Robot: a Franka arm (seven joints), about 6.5 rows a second.
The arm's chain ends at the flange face. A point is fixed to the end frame.
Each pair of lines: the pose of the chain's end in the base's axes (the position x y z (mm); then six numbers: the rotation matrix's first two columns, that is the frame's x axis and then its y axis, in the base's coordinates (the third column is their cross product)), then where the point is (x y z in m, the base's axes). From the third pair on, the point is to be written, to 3 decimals.
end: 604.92 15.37 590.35 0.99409 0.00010 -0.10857 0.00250 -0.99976 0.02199
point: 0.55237 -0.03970 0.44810
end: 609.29 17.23 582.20 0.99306 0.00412 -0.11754 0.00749 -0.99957 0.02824
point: 0.55573 -0.03899 0.44078
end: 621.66 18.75 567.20 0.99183 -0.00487 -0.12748 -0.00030 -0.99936 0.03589
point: 0.566 -0.038 0.427
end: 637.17 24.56 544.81 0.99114 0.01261 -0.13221 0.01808 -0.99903 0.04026
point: 0.582 -0.034 0.405
